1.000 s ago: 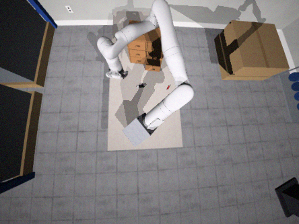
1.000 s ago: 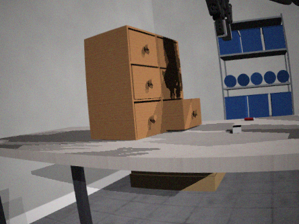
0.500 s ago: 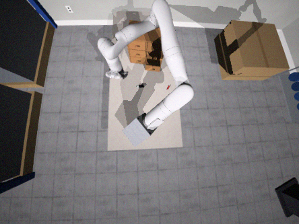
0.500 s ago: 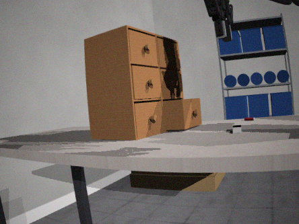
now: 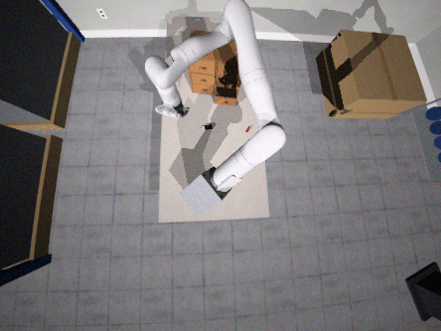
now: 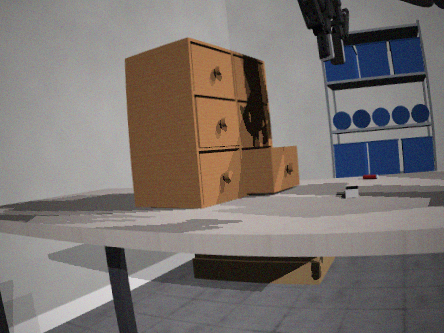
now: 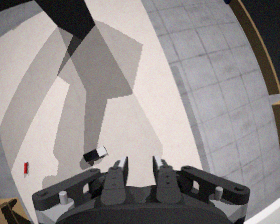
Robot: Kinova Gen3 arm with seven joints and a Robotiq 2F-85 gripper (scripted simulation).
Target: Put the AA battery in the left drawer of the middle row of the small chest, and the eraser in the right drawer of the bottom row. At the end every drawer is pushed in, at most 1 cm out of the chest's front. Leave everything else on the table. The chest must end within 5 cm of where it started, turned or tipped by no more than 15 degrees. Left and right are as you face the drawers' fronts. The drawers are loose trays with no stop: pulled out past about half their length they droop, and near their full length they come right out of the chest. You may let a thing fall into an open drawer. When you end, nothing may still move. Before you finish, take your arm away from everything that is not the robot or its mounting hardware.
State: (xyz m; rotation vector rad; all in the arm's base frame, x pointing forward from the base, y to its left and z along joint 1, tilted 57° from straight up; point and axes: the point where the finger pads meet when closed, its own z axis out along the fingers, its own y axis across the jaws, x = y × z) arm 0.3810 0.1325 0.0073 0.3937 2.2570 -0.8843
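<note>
My gripper is now 230 mm above the eraser, 130 mm to the left of it and 30 mm past it. Also, from my hand: red AA battery (250 mm ahead, 240 mm to the right, 110 mm below).
</note>
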